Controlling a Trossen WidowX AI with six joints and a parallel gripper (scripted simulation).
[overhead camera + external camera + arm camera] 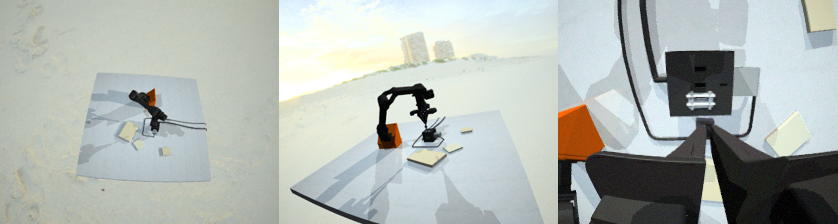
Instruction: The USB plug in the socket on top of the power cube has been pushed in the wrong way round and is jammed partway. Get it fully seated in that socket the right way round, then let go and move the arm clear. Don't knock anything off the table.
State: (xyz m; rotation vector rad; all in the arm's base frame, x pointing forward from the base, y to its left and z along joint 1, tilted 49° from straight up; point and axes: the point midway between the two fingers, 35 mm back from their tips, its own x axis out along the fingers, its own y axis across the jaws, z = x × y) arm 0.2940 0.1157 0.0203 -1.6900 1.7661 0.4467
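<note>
My gripper tip is now 2 cm above the USB plug. Round my gripper tip: silver socket: 1 cm to the left, 7 cm below.
</note>
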